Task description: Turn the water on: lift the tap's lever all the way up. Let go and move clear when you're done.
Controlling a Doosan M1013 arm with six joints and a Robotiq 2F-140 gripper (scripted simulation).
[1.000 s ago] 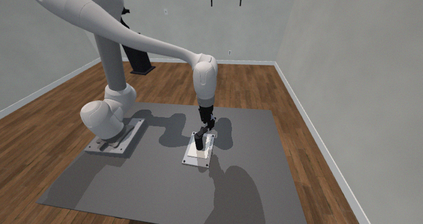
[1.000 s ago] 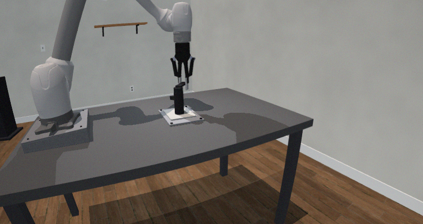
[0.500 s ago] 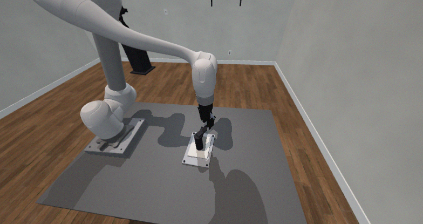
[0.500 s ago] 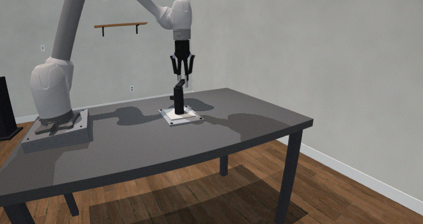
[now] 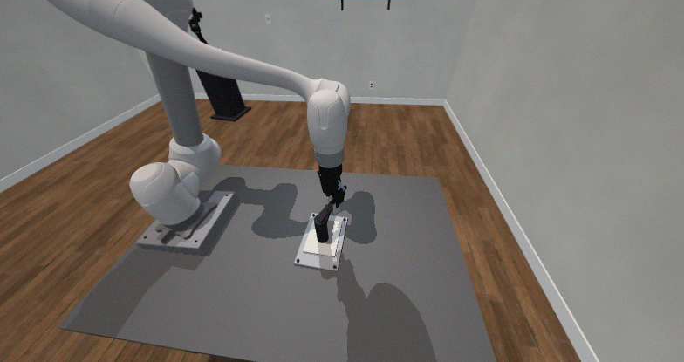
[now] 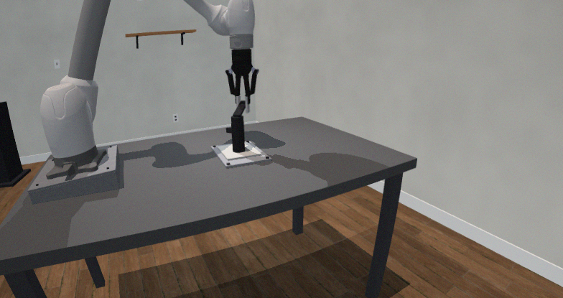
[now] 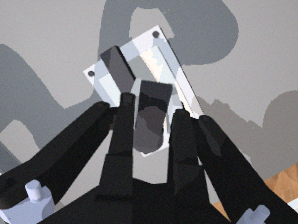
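Now: the tap lever 10 mm behind my hand, 20 mm to the right of it and 10 mm below it. The rest, counted from my hand: black tap: 30 mm behind, 40 mm to the right, 70 mm below.
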